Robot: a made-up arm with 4 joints.
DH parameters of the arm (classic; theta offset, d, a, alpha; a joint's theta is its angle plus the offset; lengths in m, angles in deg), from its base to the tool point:
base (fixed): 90 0.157 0 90
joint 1: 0 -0.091 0.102 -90
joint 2: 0 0.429 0.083 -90
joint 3: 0 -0.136 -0.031 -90
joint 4: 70.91 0 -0.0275 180
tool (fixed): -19.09 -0.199 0 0
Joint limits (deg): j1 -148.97..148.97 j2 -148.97..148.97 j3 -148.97..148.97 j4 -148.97..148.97
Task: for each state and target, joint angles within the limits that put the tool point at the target. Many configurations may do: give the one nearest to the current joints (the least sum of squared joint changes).
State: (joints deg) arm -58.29 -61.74 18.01 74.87
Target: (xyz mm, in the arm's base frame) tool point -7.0 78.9 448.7
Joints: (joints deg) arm -17.72 -24.58 48.58 84.37
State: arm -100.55 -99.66 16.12 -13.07
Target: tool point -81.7 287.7 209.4
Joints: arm -85.61 -55.18 34.15 -17.28
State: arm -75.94 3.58 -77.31 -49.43
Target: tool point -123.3 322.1 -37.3
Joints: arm -69.58 48.67 -34.86 -43.11
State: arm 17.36 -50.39 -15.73 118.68
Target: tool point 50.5 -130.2 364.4
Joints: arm 21.36 -92.23 -20.01 121.88
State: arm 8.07 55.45 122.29 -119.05
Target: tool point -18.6 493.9 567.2
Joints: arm -27.73 77.79 129.11 -118.80
